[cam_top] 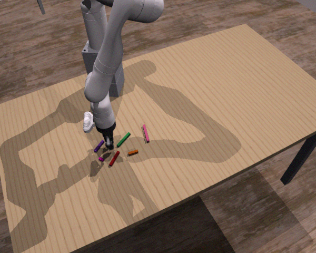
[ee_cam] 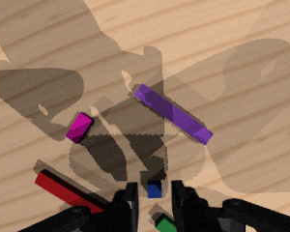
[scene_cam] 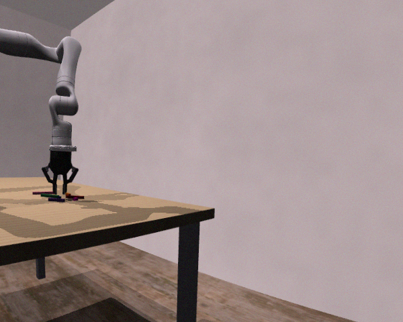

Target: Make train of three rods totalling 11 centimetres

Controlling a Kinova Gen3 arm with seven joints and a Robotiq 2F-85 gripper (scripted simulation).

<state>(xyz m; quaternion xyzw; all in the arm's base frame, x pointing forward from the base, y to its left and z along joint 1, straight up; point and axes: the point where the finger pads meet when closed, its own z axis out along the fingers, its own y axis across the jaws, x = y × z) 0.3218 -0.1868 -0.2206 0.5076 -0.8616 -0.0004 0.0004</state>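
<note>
Right now the blue rod is 3 cm below my hand. Round my hand: purple rod 4 cm to the right, 4 cm behind, 3 cm below; then red rod 5 cm ahead, 3 cm below, 2 cm to the right; then green rod 6 cm to the left, 3 cm below.
</note>
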